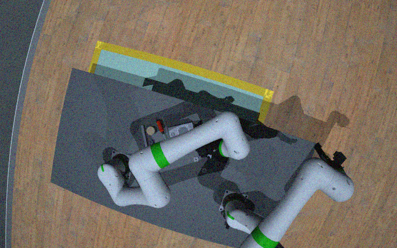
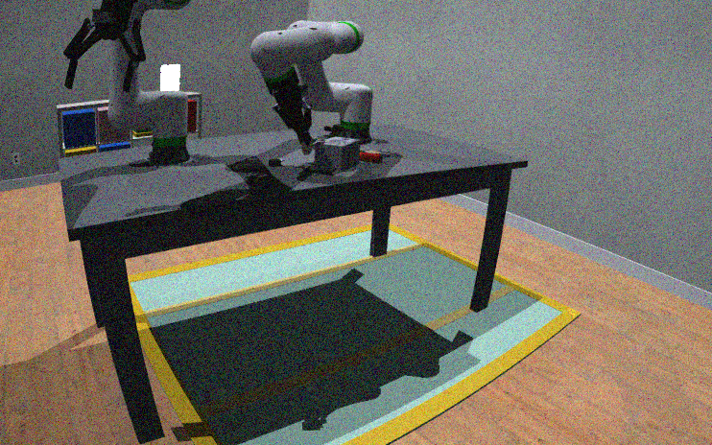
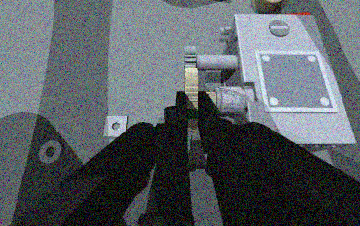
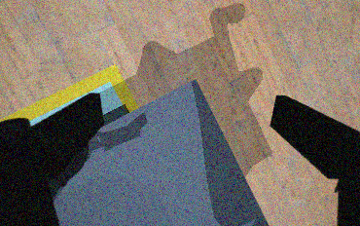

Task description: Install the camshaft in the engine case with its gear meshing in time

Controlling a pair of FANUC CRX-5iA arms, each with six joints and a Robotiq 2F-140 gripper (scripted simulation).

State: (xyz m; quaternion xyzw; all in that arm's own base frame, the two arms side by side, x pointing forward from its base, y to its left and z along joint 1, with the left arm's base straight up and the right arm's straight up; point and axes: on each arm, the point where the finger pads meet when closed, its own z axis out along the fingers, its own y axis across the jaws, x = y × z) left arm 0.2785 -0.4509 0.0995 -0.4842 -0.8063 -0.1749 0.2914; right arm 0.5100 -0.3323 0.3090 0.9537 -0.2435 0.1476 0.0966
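Observation:
Right now my left hand is 40 mm past the crank gear, 70 mm to the right of it and 40 mm above it. Also, from my left hand: red-handled screwdriver (10 mm ahead, 220 mm to the left, 90 mm below); dark round part (40 mm behind, 80 mm to the right, 90 mm below); square plate (90 mm behind, 40 mm to the right, 100 mm below).

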